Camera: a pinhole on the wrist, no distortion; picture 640 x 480 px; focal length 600.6 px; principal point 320.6 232.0 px. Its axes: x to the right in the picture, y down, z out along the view. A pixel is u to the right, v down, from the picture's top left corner.
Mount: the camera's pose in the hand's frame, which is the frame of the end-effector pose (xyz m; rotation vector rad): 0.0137 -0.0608 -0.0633 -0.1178 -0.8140 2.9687
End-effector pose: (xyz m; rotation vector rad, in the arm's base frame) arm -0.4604 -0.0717 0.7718 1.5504 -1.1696 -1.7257
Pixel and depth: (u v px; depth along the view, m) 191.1 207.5 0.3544
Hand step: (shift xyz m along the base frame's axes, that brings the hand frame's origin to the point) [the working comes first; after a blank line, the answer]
In the camera's frame: -0.0764 -0.0145 0.3544

-0.2196 0.1251 -0.2408
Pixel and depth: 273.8 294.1 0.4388
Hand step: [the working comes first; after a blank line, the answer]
In the camera's frame: -0.0342 0.0454 0.4388

-0.2335 0.2221 -0.2945
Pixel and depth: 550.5 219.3 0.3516
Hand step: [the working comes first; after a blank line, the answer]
In the camera's frame: 0.1346 -0.0074 0.3516

-0.1630 0.2917 -0.1241
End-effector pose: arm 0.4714 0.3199 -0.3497 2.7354 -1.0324 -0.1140
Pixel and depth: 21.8 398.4 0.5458
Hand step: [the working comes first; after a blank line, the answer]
In the camera's frame: -0.2715 0.1512 0.5458

0.4359 0.1464 -0.4443
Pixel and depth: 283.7 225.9 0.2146
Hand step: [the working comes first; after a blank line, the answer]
In the camera's frame: -0.0132 -0.0022 0.2146

0.0962 0.0970 -0.1577
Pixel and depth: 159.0 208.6 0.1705
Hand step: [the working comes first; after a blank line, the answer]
In the camera's frame: -0.0459 -0.0066 0.1705

0.1135 0.0614 -0.1194
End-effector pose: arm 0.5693 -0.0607 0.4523 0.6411 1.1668 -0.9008
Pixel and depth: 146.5 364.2 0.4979
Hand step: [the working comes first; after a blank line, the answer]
In the camera's frame: -0.1443 0.1096 0.4979

-0.1901 -0.5006 -0.0028
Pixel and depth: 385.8 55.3 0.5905
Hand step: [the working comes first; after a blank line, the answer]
In the camera's frame: 0.0641 -0.1737 0.5905

0.0715 -0.5130 0.2496
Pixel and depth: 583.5 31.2 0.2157
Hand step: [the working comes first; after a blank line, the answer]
In the camera's frame: 0.0944 -0.0721 0.2157

-0.0234 -0.1517 0.1392
